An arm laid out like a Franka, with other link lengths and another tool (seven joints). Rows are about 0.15 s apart.
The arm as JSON. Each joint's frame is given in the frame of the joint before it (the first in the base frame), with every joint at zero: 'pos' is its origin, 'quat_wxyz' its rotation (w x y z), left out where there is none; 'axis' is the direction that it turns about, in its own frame. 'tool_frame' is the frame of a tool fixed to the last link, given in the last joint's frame.
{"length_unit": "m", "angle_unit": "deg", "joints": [
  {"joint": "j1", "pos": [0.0, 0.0, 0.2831], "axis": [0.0, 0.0, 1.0]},
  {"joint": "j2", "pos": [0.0, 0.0, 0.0], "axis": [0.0, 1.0, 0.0]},
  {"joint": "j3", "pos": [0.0, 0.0, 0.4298], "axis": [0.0, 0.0, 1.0]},
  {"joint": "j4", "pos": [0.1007, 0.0, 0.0], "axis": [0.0, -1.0, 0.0]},
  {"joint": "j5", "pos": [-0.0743, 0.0, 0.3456], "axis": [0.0, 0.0, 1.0]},
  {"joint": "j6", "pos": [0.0, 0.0, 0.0], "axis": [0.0, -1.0, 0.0]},
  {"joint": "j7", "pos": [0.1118, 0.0, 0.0], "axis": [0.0, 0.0, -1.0]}
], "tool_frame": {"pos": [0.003, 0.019, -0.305], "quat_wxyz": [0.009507, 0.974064, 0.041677, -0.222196]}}
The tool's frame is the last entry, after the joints.
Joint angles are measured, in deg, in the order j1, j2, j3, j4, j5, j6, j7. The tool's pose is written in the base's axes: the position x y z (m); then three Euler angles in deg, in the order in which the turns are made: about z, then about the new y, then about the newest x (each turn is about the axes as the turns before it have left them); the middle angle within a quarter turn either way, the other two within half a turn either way. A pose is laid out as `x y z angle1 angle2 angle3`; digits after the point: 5 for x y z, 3 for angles.
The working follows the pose.
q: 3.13, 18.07, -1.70, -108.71, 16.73, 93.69, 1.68
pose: 0.48837 0.11584 0.20808 17.041 56.248 -153.006
Where each joint sits with the arm in this pose, in the base's axes (m; each line is computed from the numbers above, not from the rounded line before):
j1: 0.0000 0.0000 0.2831
j2: 0.0000 0.0000 0.2831
j3: 0.1331 0.0073 0.6917
j4: 0.2288 0.0095 0.6605
j5: 0.5501 0.0167 0.5131
j6: 0.5501 0.0167 0.5131
j7: 0.6436 0.0165 0.4519
the tool: 0.4884 0.1158 0.2081

